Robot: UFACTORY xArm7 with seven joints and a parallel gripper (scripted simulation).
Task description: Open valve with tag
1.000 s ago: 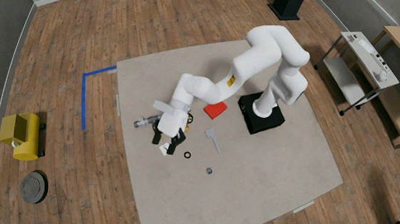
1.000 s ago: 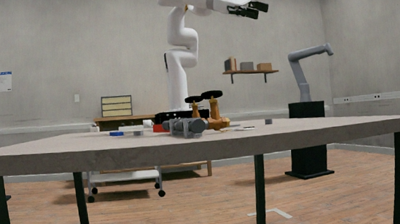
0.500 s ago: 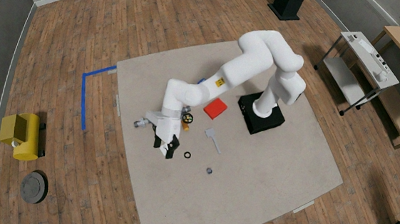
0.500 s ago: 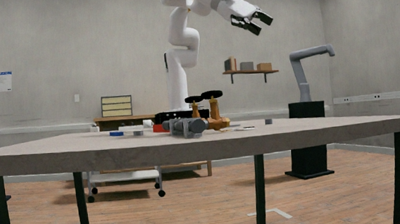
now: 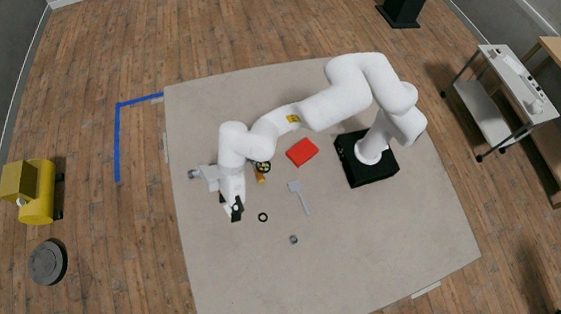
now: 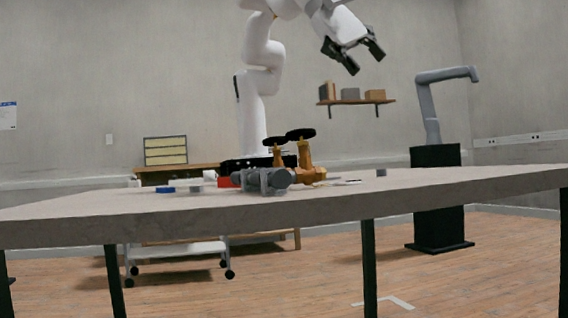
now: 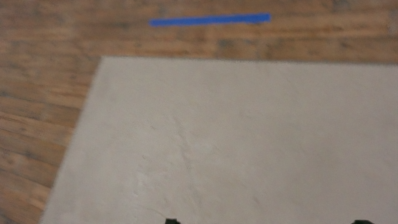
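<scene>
The white tag lies 80 mm to the right of my hand and 260 mm below it. Also, from my hand: small grey cylinder: 200 mm behind, 120 mm to the left, 250 mm below; grey scraper: 280 mm behind, 60 mm to the right, 250 mm below; red block: 350 mm behind, 230 mm to the right, 240 mm below.
</scene>
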